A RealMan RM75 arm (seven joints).
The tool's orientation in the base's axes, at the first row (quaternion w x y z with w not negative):
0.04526, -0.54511, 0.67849, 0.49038
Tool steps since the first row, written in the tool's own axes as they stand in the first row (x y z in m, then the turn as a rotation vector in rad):
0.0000, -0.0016, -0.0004, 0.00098, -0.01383, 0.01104
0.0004, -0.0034, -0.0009, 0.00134, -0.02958, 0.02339
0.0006, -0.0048, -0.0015, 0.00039, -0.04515, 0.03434
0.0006, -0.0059, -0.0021, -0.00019, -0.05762, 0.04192
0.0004, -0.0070, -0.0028, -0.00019, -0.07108, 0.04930
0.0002, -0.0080, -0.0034, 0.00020, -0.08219, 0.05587
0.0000, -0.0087, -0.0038, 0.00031, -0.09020, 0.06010
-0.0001, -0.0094, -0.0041, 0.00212, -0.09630, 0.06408
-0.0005, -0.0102, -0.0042, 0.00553, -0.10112, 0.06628
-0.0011, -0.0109, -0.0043, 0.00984, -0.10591, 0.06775
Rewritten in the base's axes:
0.0014, -0.0002, -0.0008, 0.00523, 0.00825, -0.01479
0.0029, -0.0007, -0.0019, 0.01159, 0.01801, -0.03107
0.0042, -0.0011, -0.0025, 0.01900, 0.02767, -0.04573
0.0054, -0.0015, -0.0029, 0.02542, 0.03443, -0.05697
0.0067, -0.0018, -0.0031, 0.03248, 0.04072, -0.06907
0.0078, -0.0020, -0.0033, 0.03793, 0.04598, -0.07953
0.0086, -0.0021, -0.0034, 0.04216, 0.04953, -0.08670
0.0094, -0.0022, -0.0036, 0.04433, 0.05157, -0.09359
0.0102, -0.0019, -0.0038, 0.04570, 0.05114, -0.09973
0.0110, -0.0015, -0.0038, 0.04703, 0.04955, -0.10600

